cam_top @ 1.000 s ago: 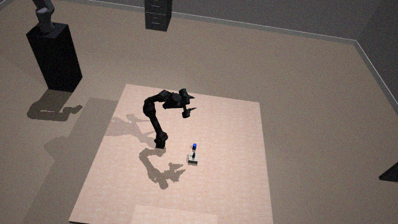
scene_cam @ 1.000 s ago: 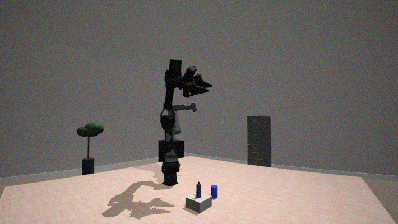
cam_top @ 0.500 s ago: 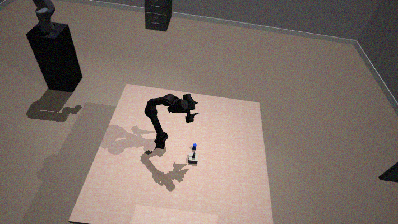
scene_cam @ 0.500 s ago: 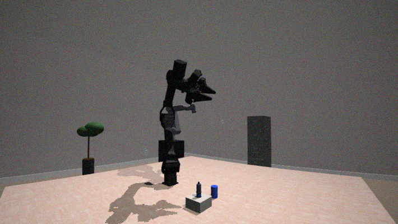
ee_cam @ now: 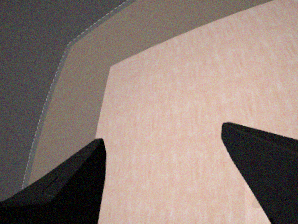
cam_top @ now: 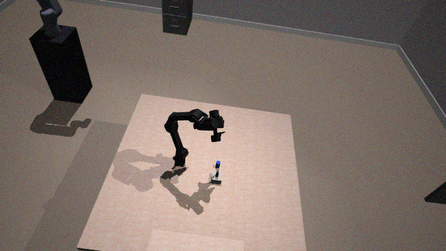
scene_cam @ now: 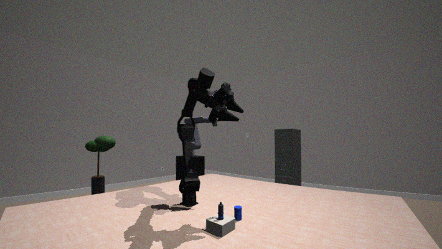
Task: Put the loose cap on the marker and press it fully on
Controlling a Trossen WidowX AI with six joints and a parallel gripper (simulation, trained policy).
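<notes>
The blue cap lies 37 cm below my gripper tip and 2 cm to the right of it. Also, from my gripper tip: holder block 38 cm below, 13 cm to the right.
</notes>
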